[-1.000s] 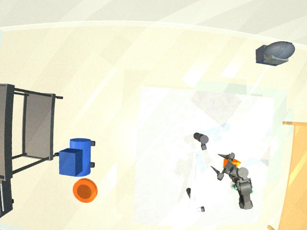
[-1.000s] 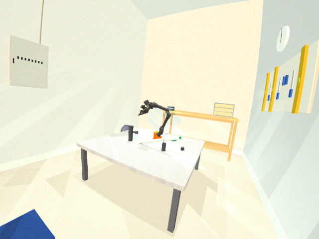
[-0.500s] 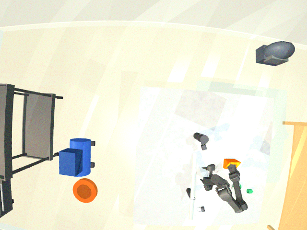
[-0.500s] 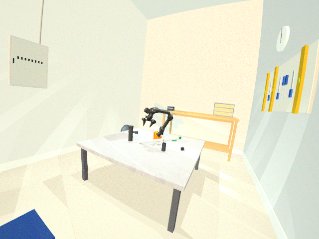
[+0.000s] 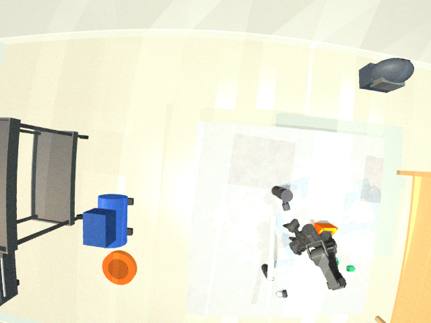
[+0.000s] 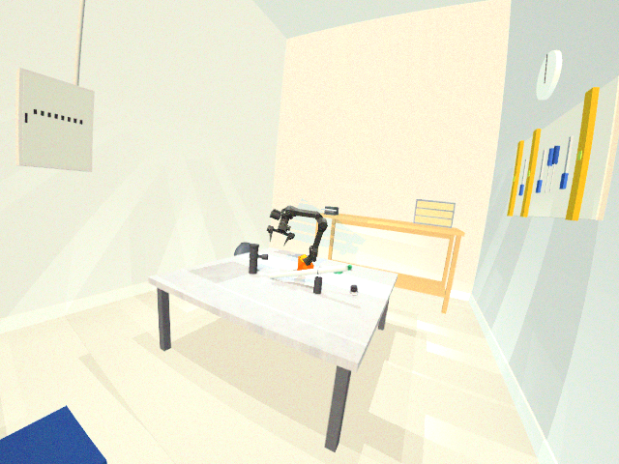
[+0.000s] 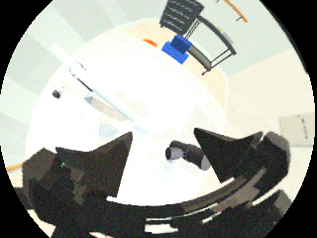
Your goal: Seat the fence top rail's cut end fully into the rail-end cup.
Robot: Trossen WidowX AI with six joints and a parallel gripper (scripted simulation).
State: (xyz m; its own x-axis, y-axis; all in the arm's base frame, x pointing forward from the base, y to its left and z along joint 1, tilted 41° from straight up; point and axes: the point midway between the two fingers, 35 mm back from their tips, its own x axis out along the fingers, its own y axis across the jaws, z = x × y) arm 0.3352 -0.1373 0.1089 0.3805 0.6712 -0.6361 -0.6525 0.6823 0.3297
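Right now my gripper tip is 1 cm past the dark rail-end cup, 12 cm to the left of it and 11 cm above it. Also, from my gripper tip: green piece (63 cm behind, 27 cm to the left, 22 cm below).
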